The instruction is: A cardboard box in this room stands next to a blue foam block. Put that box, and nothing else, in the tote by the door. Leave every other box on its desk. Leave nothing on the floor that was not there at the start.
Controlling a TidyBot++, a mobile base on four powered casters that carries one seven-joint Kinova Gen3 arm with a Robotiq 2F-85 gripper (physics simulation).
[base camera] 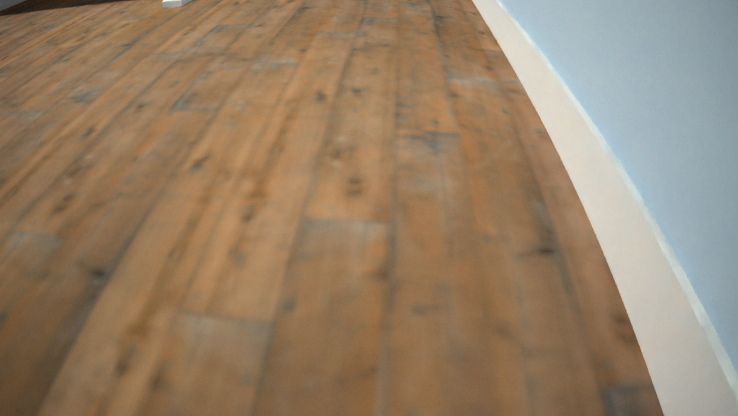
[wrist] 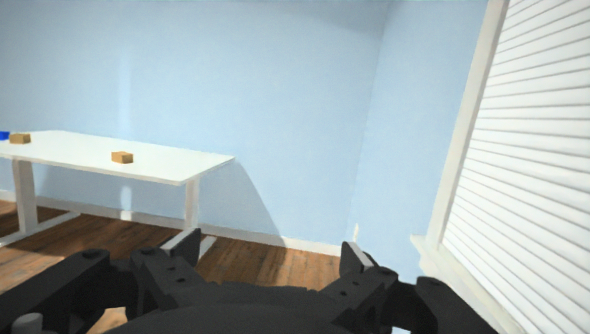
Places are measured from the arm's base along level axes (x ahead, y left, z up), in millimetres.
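Pixels of known places: gripper, between the fingertips: [wrist: 271,250].
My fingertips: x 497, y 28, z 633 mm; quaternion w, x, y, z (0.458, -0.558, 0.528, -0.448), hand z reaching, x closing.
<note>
Ahead of a thing's pixels: the offset from my fingertips to its middle. "*": to the spot under its first point. Level surfaces: height alone.
In the wrist view a small cardboard box [wrist: 20,138] sits on the white desk @[dz -310 mm] [wrist: 165,162] at the far left, next to a blue block [wrist: 4,135] that is cut off by the view's left edge. A second cardboard box @[dx +1228, dy +952, dz -285 mm] [wrist: 122,157] sits on the same desk, farther right, apart from the blue block. My gripper [wrist: 271,250] is open and empty, well short of the desk and to the right of both boxes. The tote and the door do not show in either view.
A wall with a pale baseboard [base camera: 583,196] runs along the right in the base view. A white desk foot @[* dx +1061, dy +652, dz -1012 mm] [base camera: 173,2] shows at the top left. In the wrist view a window with white blinds @[* dx +247, dy -368, dz +49 mm] [wrist: 530,165] is on the right, beyond a room corner.
</note>
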